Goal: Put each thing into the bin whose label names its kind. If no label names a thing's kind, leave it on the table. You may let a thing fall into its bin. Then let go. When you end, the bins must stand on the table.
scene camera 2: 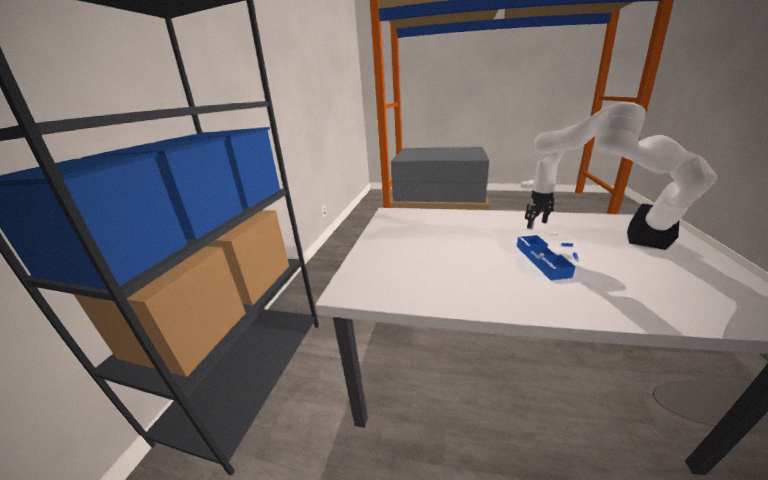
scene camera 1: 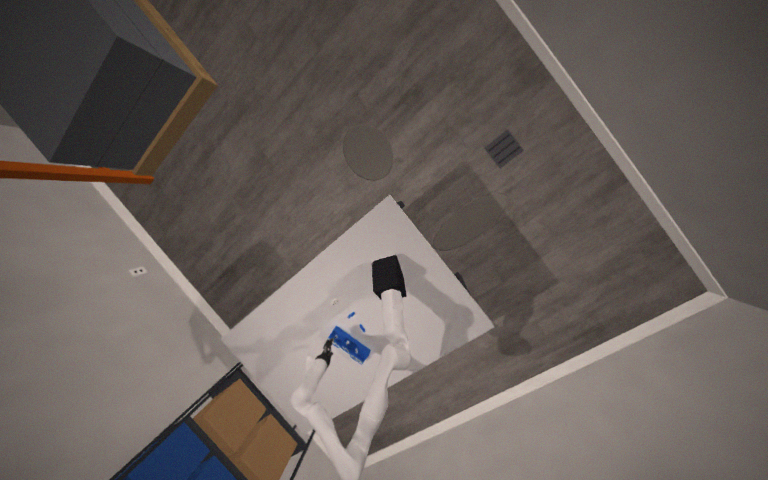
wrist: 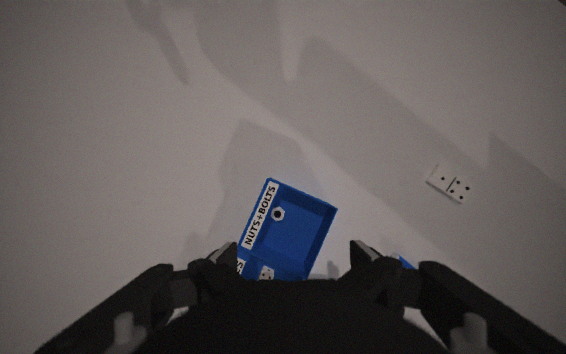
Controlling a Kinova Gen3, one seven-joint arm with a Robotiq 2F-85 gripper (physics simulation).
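Seen in the pictures: gripper, between the fingertips: [scene camera 2: 537,226] [scene camera 1: 332,345] [wrist: 292,254]; arm's base, origin of its link: [scene camera 2: 659,219] [scene camera 1: 390,294].
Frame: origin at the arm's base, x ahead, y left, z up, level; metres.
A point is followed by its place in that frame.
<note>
A row of joined blue bins [scene camera 1: 365,353] {x 0.423, y 0.234, z -0.127 m} [scene camera 2: 560,273] {x 0.435, y 0.251, z -0.107 m} [wrist: 320,245] {x 0.441, y 0.037, z -0.087 m} stands on the table. In the wrist view the end bin's label [wrist: 259,216] {x 0.512, y 0.056, z -0.090 m} reads NUTS+BOLTS, and a metal nut [wrist: 277,214] {x 0.497, y 0.046, z -0.117 m} lies inside it. A white piece with black dots [wrist: 266,273] {x 0.462, y 0.107, z -0.109 m} lies in the neighbouring bin, whose label is mostly hidden. My gripper [scene camera 1: 328,341] {x 0.474, y 0.045, z -0.022 m} [scene camera 2: 538,223] {x 0.474, y 0.045, z -0.022 m} [wrist: 292,254] {x 0.474, y 0.045, z -0.022 m} is open and empty, above this end of the row. A white domino [scene camera 1: 334,301] {x 0.348, y -0.129, z -0.125 m} [scene camera 2: 551,233] {x 0.355, y -0.111, z -0.125 m} [wrist: 450,183] {x 0.354, y -0.122, z -0.125 m} lies on the table. Two small blue things [scene camera 1: 351,314] {x 0.317, y -0.008, z -0.121 m} [scene camera 1: 362,327] {x 0.319, y 0.093, z -0.122 m} [scene camera 2: 566,244] {x 0.329, y 0.001, z -0.121 m} [scene camera 2: 575,256] {x 0.328, y 0.100, z -0.122 m} lie beside the bins; part of one [wrist: 406,262] {x 0.337, y -0.010, z -0.120 m} shows behind a finger.
The white table [scene camera 1: 390,226] {x -0.194, y -0.253, z -0.132 m} [scene camera 2: 424,283] {x 0.898, y 0.318, z -0.132 m} carries the arm's black base [scene camera 1: 388,276] {x -0.051, y -0.074, z -0.004 m} [scene camera 2: 653,227] {x 0.032, y 0.028, z -0.022 m}. A dark shelf rack [scene camera 2: 277,164] with blue and brown boxes stands near one table end. An orange rack [scene camera 2: 380,113] stands behind the table.
</note>
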